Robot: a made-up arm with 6 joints.
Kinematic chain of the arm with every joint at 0, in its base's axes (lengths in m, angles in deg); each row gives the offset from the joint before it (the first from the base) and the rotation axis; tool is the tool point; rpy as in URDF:
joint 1: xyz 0 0 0.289 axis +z
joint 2: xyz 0 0 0 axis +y
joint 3: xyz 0.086 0 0.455 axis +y
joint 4: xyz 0.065 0 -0.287 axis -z
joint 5: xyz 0 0 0 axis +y
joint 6: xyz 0.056 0 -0.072 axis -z
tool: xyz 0 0 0 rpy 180 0 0
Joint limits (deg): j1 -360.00..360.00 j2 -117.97..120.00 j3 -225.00..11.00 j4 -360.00..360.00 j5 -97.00..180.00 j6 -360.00..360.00
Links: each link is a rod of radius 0.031 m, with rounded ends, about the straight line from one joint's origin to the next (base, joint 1, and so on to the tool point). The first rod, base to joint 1, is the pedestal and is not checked.
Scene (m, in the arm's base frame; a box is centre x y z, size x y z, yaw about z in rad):
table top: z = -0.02
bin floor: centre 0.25 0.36 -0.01 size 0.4 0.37 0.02 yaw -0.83
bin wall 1: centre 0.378 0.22 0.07 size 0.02 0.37 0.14 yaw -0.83
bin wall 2: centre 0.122 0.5 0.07 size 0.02 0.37 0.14 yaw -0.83
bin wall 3: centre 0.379 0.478 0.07 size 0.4 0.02 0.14 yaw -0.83
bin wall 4: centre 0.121 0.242 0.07 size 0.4 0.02 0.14 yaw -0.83
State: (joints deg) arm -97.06 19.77 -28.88 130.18 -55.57 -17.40
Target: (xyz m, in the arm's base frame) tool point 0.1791 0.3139 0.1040
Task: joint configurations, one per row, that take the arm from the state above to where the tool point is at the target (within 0.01 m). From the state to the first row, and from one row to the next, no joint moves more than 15 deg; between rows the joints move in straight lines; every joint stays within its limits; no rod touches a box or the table.
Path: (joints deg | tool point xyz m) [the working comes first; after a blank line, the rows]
Joints at the target: 63.38 65.83 -53.00 167.43 -40.51 -17.40
Straight joint move there: touches bin wall 1.

1: -82.26 20.05 -30.68 135.17 -55.88 -16.01 | -0.0247 -0.2951 0.4108
2: -67.45 20.34 -32.48 140.16 -56.19 -14.63 | 0.0585 -0.2930 0.4105
3: -52.65 20.62 -34.29 145.15 -56.49 -13.24 | 0.1392 -0.2681 0.4102
4: -37.84 20.91 -36.09 150.14 -56.80 -11.86 | 0.2112 -0.2214 0.4099
5: -23.04 21.19 -37.89 155.13 -57.11 -10.47 | 0.2686 -0.1558 0.4098
6: -8.23 21.48 -39.69 160.12 -57.42 -9.09 | 0.3066 -0.0756 0.4099
7: 6.09 30.35 -42.36 161.58 -54.04 -10.75 | 0.3433 0.0077 0.3560
8: 20.41 39.22 -45.02 163.04 -50.65 -12.41 | 0.3480 0.1011 0.2970
9: 34.73 48.09 -47.68 164.50 -47.27 -14.08 | 0.3190 0.1916 0.2344
10: 49.06 56.96 -50.34 165.97 -43.89 -15.74 | 0.2598 0.2661 0.1695
11: 63.38 65.83 -53.00 167.43 -40.51 -17.40 | 0.1791 0.3139 0.1040

